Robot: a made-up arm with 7 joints. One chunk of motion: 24 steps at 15 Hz.
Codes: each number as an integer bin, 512 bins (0 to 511) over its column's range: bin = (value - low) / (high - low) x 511, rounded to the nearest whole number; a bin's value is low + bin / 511 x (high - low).
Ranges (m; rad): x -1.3..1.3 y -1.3..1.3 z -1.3..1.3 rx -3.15..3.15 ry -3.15..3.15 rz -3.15..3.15
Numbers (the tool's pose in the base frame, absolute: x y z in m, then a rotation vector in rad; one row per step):
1: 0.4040 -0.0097 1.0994 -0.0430 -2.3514 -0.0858
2: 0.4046 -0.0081 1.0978 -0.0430 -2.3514 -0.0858
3: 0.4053 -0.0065 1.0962 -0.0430 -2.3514 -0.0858
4: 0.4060 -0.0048 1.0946 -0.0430 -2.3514 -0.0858
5: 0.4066 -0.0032 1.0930 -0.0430 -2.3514 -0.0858
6: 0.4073 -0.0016 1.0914 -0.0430 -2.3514 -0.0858
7: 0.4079 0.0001 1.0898 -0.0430 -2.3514 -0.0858
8: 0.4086 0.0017 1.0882 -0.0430 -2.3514 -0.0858
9: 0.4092 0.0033 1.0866 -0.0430 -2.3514 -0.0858
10: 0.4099 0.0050 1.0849 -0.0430 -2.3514 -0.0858
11: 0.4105 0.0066 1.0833 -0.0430 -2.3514 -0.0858
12: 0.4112 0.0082 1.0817 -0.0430 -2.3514 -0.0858
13: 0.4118 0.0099 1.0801 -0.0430 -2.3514 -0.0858
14: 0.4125 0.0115 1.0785 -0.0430 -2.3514 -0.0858
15: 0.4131 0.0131 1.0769 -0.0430 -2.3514 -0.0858
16: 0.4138 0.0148 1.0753 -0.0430 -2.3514 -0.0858
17: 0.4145 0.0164 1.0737 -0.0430 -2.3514 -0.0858
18: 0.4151 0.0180 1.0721 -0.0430 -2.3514 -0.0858
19: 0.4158 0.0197 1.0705 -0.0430 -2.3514 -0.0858
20: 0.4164 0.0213 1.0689 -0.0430 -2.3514 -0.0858
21: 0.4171 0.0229 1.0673 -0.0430 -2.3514 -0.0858
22: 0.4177 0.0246 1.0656 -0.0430 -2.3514 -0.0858
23: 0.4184 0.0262 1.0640 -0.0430 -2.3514 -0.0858
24: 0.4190 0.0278 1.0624 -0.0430 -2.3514 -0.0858
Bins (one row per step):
1: 335 254 472 252 65 249
2: 335 254 471 252 65 249
3: 335 254 471 252 65 249
4: 335 255 471 252 65 249
5: 335 255 470 252 65 249
6: 336 255 470 252 65 249
7: 336 256 470 252 65 249
8: 336 256 469 252 65 249
9: 336 256 469 252 65 249
10: 336 256 469 252 65 249
11: 336 257 468 252 65 249
12: 336 257 468 252 65 249
13: 336 257 468 252 65 249
14: 337 258 467 252 65 249
15: 337 258 467 252 65 249
16: 337 258 467 252 65 249
17: 337 259 467 252 65 249
18: 337 259 466 252 65 249
19: 337 259 466 252 65 249
20: 337 260 466 252 65 249
21: 337 260 465 252 65 249
22: 338 260 465 252 65 249
23: 338 261 465 252 65 249
24: 338 261 464 252 65 249

